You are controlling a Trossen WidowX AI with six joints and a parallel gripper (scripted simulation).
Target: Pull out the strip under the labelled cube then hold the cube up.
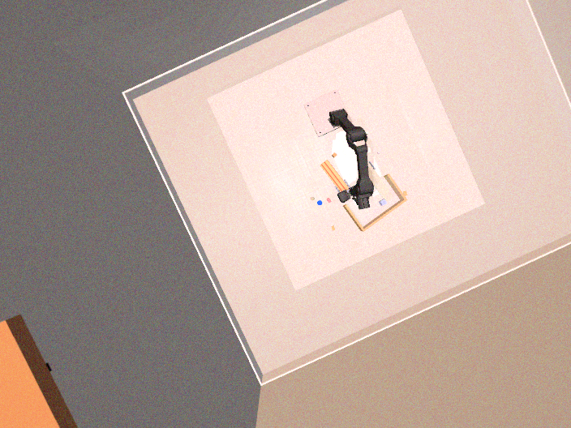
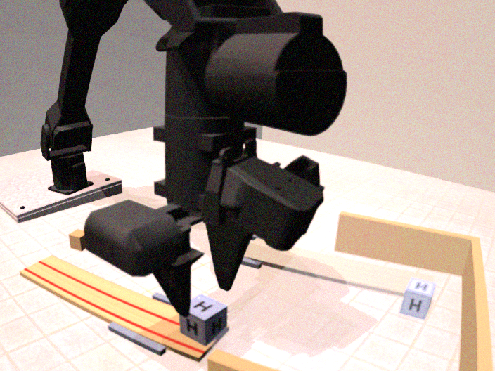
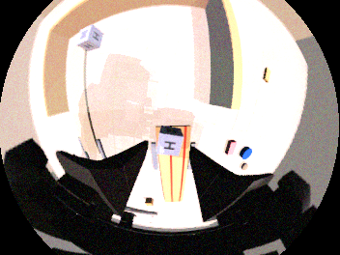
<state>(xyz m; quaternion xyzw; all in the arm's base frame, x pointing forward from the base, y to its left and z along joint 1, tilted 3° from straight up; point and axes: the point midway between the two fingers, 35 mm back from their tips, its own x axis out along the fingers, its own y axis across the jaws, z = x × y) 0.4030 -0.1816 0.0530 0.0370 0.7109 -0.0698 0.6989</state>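
Right now the brown cube is 24 cm behind my gripper tip, 6 cm to the left of it and 3 cm below it. Round my gripper tip: pink piece (3 cm behind, 12 cm to the right, 4 cm below); blue piece (5 cm behind, 18 cm to the right, 4 cm below).
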